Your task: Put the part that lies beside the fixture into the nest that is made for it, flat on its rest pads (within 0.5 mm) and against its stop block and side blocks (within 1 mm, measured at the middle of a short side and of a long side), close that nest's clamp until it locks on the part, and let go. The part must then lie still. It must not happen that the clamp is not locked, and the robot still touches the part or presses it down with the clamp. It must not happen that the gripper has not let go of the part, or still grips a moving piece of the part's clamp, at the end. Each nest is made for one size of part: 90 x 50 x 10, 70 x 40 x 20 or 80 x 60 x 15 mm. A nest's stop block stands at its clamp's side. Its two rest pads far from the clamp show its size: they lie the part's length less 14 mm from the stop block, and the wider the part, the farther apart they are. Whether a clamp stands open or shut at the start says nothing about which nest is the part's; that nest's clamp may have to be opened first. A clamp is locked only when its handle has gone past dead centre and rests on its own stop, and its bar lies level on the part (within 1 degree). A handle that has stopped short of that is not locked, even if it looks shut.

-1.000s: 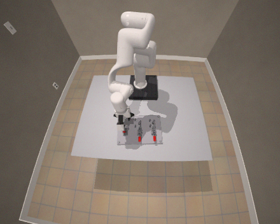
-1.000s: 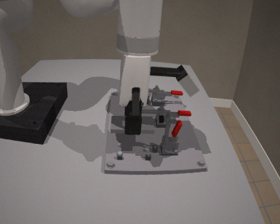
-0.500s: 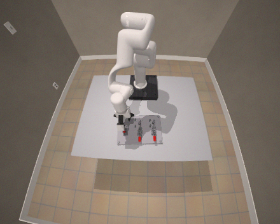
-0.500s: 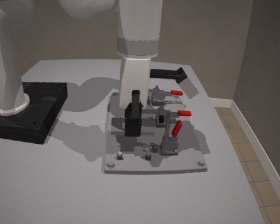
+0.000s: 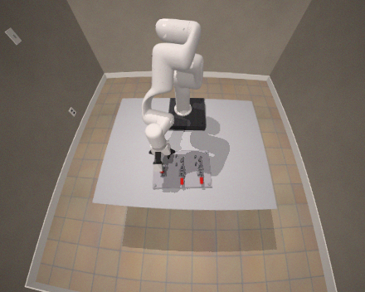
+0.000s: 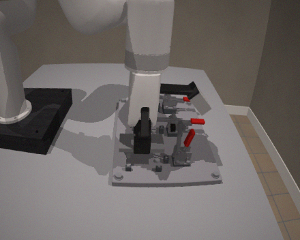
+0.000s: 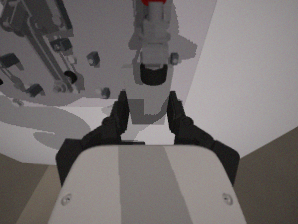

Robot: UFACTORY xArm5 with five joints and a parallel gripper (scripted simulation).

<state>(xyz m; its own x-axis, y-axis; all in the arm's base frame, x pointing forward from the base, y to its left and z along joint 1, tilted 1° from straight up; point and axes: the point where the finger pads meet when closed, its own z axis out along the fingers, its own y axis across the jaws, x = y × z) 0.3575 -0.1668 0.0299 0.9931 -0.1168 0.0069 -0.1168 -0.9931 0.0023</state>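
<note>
My gripper is now 7 cm short of the grey fixture plate, 10 cm to the right of it and 7 cm above it. Also, from my hand: grey block part (2 cm below).
</note>
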